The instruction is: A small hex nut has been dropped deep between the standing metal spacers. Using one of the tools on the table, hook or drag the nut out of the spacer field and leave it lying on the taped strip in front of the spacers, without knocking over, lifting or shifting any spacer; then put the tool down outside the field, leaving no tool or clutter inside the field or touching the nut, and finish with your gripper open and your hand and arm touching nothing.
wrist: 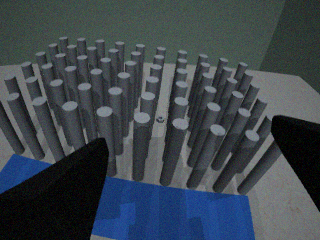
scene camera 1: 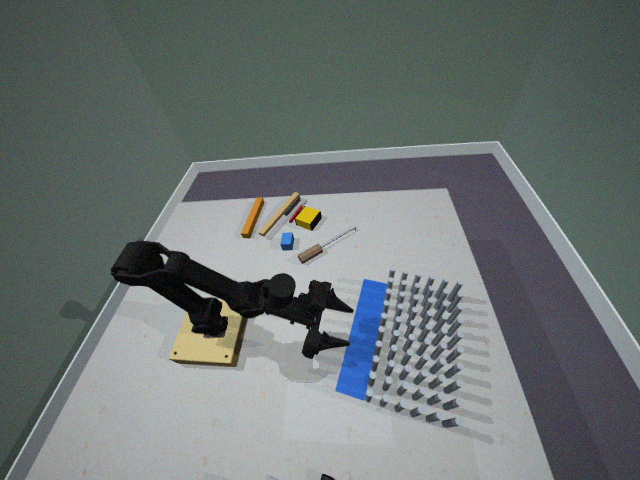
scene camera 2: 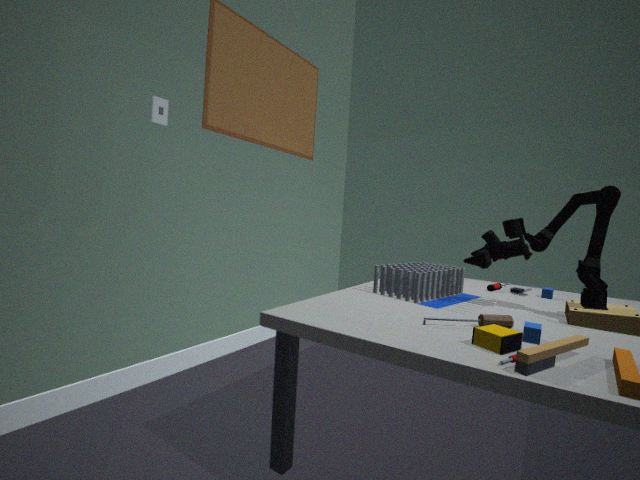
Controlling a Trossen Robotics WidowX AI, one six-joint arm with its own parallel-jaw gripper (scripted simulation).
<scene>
My gripper is open and holds nothing. Also in view: a blue taped strip.
My gripper shows as well in the wrist view.
</scene>
